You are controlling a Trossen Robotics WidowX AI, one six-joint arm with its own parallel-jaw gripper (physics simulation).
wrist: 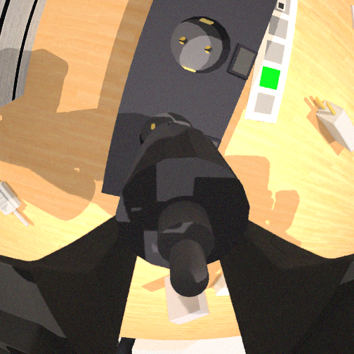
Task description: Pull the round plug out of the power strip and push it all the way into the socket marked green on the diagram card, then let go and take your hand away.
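Note:
My gripper [177,215] is shut on the black round plug [185,180], which fills the middle of the wrist view. The plug is above the near end of the dark power strip [155,90]. Part of a round socket [153,127] with a gold contact shows behind the plug, so the plug is out of it; the rest of that socket is hidden. Another round socket [200,45] farther up the strip is empty. The white diagram card [265,119] lies along the strip's right side, with a green square [270,78] second from its near end.
A white plug with gold prongs [337,126] lies at the right, and another pale plug [8,198] at the left edge. A white block [185,306] is below the held plug. A grey ribbed object [15,50] stands at the upper left. Wooden table [85,30] surrounds the strip.

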